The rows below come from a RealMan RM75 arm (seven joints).
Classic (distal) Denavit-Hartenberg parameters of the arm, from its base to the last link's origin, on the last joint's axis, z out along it. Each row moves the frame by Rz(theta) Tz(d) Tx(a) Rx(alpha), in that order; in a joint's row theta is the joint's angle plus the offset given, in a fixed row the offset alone. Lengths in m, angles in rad.
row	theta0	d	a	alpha
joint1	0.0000	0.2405	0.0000	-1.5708
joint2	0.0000	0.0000	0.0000	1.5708
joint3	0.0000	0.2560	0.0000	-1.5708
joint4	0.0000	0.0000	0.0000	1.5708
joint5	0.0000	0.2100	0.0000	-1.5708
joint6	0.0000	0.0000	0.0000	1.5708
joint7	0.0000	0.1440	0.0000	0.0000
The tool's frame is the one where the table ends.
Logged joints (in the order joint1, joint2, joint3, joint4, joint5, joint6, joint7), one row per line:
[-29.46, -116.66, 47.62, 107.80, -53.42, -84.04, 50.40]
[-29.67, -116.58, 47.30, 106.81, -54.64, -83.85, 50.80]
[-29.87, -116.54, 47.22, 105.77, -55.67, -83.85, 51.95]
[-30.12, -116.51, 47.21, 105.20, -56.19, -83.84, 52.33]
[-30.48, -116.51, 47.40, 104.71, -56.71, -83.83, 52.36]
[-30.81, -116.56, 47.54, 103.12, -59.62, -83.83, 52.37]
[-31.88, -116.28, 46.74, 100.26, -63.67, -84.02, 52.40]
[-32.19, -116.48, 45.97, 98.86, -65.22, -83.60, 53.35]
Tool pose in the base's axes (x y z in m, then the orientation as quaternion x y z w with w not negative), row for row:
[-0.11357, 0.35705, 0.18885, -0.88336, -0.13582, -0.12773, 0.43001]
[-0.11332, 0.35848, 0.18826, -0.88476, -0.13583, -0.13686, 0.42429]
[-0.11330, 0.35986, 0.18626, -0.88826, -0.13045, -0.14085, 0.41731]
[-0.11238, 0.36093, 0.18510, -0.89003, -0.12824, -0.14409, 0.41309]
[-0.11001, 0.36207, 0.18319, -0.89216, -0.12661, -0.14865, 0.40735]
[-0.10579, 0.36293, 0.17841, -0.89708, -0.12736, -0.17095, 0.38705]
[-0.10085, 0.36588, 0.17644, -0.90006, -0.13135, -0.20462, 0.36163]
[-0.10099, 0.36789, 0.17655, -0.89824, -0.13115, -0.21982, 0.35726]
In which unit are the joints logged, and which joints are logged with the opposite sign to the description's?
The joints are logged in degrees. Opposite sign: none.
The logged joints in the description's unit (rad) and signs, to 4 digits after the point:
[-0.5142, -2.0361, 0.8311, 1.8815, -0.9324, -1.4668, 0.8796]
[-0.5178, -2.0347, 0.8255, 1.8642, -0.9536, -1.4635, 0.8866]
[-0.5213, -2.0340, 0.8241, 1.8460, -0.9716, -1.4635, 0.9067]
[-0.5257, -2.0335, 0.8240, 1.8361, -0.9807, -1.4633, 0.9133]
[-0.5320, -2.0335, 0.8273, 1.8275, -0.9898, -1.4631, 0.9139]
[-0.5377, -2.0344, 0.8297, 1.7998, -1.0406, -1.4631, 0.9140]
[-0.5564, -2.0295, 0.8158, 1.7499, -1.1113, -1.4664, 0.9146]
[-0.5618, -2.0330, 0.8023, 1.7254, -1.1383, -1.4591, 0.9311]

